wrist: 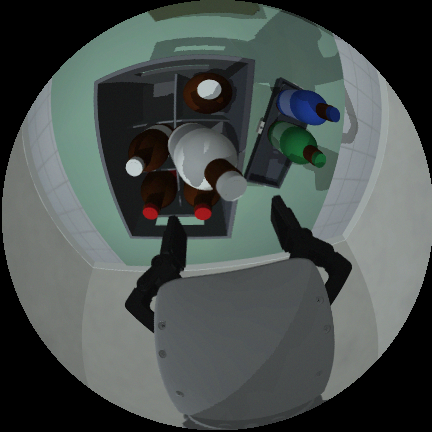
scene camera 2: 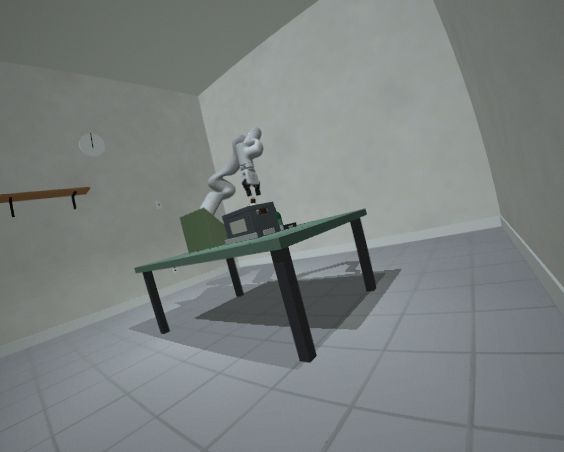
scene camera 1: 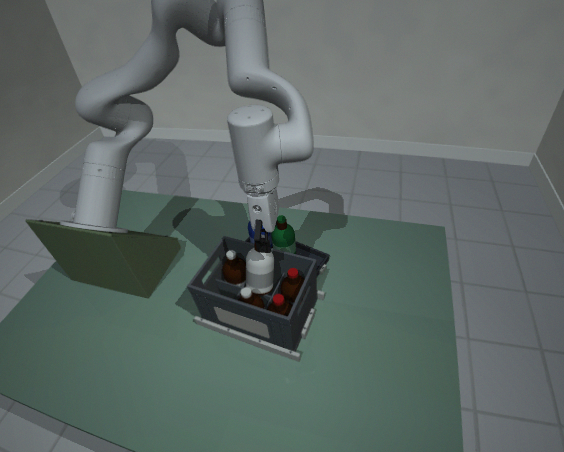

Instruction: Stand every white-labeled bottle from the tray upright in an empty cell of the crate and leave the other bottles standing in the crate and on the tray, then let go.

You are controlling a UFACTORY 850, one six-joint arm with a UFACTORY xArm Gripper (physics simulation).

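The white bottle (scene camera 1: 260,270) (wrist: 202,152) stands upright in a middle cell of the dark grey crate (scene camera 1: 280,332) (scene camera 2: 260,220) (wrist: 145,236). Its brown neck and pale cap point up. My gripper (scene camera 1: 262,246) (scene camera 2: 253,194) (wrist: 225,216) is open and empty, just above this bottle's cap. The blue bottle (scene camera 1: 253,232) (wrist: 305,106) and the green bottle (scene camera 1: 283,236) (wrist: 295,145) stand on the dark tray (wrist: 267,165) beside the crate. In the wrist view the crate's upper left cell is empty, and so is the tray's lower end.
Two brown bottles with white caps (wrist: 209,89) (wrist: 135,167) and two with red caps (wrist: 150,212) (wrist: 203,212) stand in the crate. Light strips (scene camera 1: 250,339) lie along the crate's base. An olive block (scene camera 1: 115,260) stands under the arm's base.
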